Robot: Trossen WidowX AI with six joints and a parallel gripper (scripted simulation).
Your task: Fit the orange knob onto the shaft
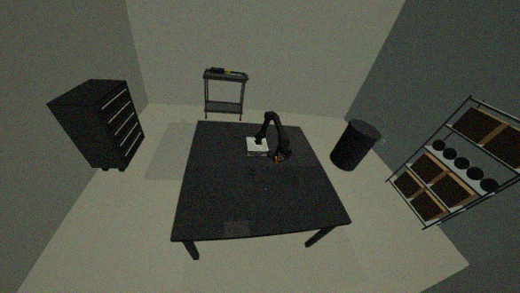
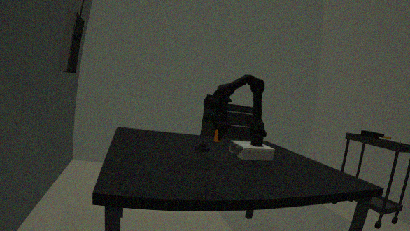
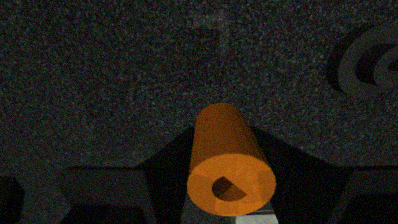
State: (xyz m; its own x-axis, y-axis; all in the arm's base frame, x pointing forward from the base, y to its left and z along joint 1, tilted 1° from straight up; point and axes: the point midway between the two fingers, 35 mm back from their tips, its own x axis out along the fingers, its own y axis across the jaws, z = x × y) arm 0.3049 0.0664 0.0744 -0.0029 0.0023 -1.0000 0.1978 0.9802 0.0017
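Now: gripper tip 19 cm to the left of the round pedestal and 8 cm above it. From my gripper tip the other things lie so: orange knob (2 cm above).
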